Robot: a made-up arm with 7 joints.
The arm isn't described. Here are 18 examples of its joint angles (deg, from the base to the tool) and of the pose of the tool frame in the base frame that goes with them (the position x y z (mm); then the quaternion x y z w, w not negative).
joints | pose
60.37 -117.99 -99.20 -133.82 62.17 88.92 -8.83 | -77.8 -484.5 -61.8 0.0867 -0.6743 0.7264 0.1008
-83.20 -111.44 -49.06 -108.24 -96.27 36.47 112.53 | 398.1 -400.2 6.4 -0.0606 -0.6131 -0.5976 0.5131
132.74 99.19 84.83 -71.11 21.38 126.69 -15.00 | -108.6 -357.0 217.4 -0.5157 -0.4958 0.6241 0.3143
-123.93 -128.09 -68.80 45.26 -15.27 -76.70 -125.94 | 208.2 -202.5 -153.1 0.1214 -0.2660 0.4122 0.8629
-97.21 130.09 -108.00 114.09 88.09 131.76 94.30 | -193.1 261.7 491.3 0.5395 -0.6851 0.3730 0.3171
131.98 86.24 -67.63 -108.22 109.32 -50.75 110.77 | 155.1 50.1 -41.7 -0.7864 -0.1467 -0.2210 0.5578
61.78 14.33 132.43 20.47 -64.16 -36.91 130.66 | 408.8 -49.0 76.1 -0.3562 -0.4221 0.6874 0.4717
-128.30 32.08 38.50 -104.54 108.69 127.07 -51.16 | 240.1 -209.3 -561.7 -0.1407 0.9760 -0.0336 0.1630
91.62 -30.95 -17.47 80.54 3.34 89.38 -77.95 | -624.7 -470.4 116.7 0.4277 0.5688 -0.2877 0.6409
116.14 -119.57 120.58 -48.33 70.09 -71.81 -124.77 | -149.4 -79.4 343.6 -0.4934 0.4391 0.1187 0.7414
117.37 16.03 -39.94 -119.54 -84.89 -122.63 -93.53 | -152.7 119.5 530.2 -0.0693 0.8273 -0.5278 0.1796
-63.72 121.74 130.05 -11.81 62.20 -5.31 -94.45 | 211.0 -80.8 376.0 -0.7490 -0.3786 0.4171 0.3489
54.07 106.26 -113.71 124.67 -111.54 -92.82 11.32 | 161.8 27.5 -321.0 0.4325 0.7240 0.5203 0.1345
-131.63 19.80 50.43 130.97 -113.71 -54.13 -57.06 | 578.7 -161.6 -459.3 0.4689 -0.8669 -0.1683 0.0178
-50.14 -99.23 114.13 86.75 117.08 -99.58 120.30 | 18.1 398.5 -401.7 -0.3042 0.0307 0.8189 0.4858
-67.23 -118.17 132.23 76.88 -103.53 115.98 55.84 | 3.5 235.4 -192.8 0.8068 -0.3546 0.4682 0.0638
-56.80 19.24 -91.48 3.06 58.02 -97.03 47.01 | 175.2 2.5 -22.7 0.4563 -0.6158 -0.4527 0.4556
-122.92 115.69 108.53 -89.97 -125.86 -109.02 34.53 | 115.7 -419.7 -77.5 0.4110 -0.0396 -0.4387 0.7982
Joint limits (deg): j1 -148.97..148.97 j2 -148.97..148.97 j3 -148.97..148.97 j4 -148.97..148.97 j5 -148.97..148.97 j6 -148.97..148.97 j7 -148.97..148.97
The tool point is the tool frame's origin. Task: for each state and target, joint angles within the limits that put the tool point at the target. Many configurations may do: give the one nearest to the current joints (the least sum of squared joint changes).
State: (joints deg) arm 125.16 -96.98 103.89 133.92 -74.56 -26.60 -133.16
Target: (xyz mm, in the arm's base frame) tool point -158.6 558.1 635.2
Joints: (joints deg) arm 109.51 -134.43 89.79 139.02 -70.38 -50.40 -144.96
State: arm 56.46 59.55 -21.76 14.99 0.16 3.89 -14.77
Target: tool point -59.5 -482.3 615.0
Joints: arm 91.35 38.29 22.65 20.63 49.23 38.87 -55.76
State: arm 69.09 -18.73 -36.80 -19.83 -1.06 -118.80 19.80
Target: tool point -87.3 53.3 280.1
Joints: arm 93.95 -13.41 -24.88 -15.36 3.50 -107.82 20.62
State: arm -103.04 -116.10 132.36 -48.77 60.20 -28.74 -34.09
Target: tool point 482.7 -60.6 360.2
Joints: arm -103.48 -125.19 132.02 -66.25 63.10 -23.14 -41.74
